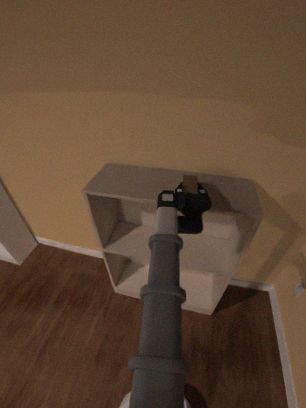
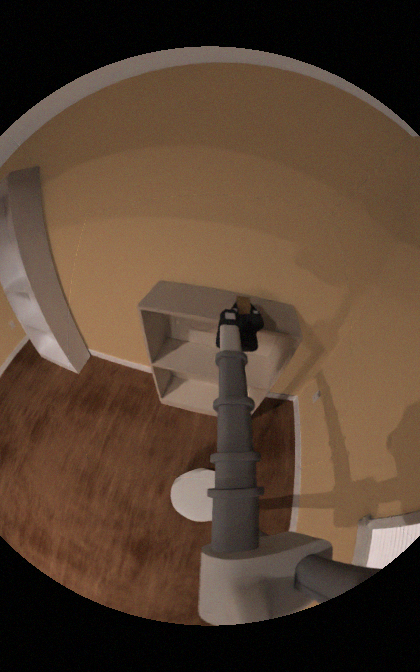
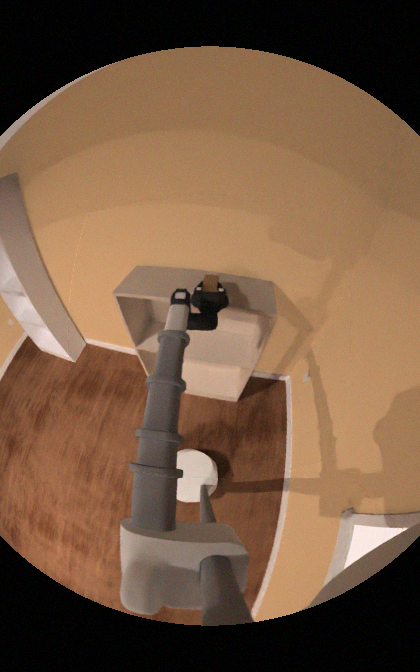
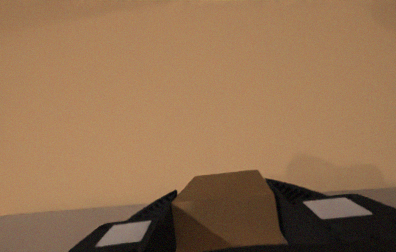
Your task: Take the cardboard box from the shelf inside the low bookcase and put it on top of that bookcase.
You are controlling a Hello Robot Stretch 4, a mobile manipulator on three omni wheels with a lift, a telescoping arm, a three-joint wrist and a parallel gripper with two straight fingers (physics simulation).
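Places are measured from the robot's base along level axes (x left, y back, z up), in centimetres.
Pixels of known places: gripper, between the fingertips: (image 1: 189,184) (image 4: 223,201).
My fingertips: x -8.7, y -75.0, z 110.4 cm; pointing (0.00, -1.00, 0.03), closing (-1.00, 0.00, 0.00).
Behind a point stands the place of what it marks.
The small brown cardboard box (image 1: 190,183) @(x -8.9, y -73.9, z 111.5 cm) (image 2: 243,303) (image 3: 211,282) (image 4: 225,215) @(x -8.7, y -72.0, z 110.6 cm) is between the two black fingers of my gripper (image 1: 190,188) @(x -8.8, y -75.0, z 110.4 cm) (image 2: 243,309) (image 3: 210,288) (image 4: 222,201) @(x -8.8, y -75.0, z 110.4 cm), which is shut on it. The gripper points toward the wall and holds the box over the top board of the low bookcase (image 1: 135,180) @(x 16.2, y -87.5, z 103.3 cm) (image 2: 185,298) (image 3: 155,282) (image 4: 65,225) @(x 16.0, y -94.7, z 103.3 cm), right of its middle. A shadow lies on the board to the right of the gripper. The underside of the box is hidden, so any gap to the board cannot be judged.
The tan wall (image 1: 150,125) @(x 9.9, y -103.9, z 125.3 cm) (image 4: 200,90) @(x -7.8, y -101.1, z 122.2 cm) rises directly behind the bookcase. A taller pale shelf unit (image 1: 14,230) @(x 139.9, y -108.4, z 31.8 cm) (image 2: 42,270) (image 3: 37,270) stands to the left. The right wall is close to the bookcase. My extended arm (image 1: 162,310) @(x -0.1, y -21.7, z 120.8 cm) (image 2: 234,430) (image 3: 162,410) covers part of the bookcase's front.
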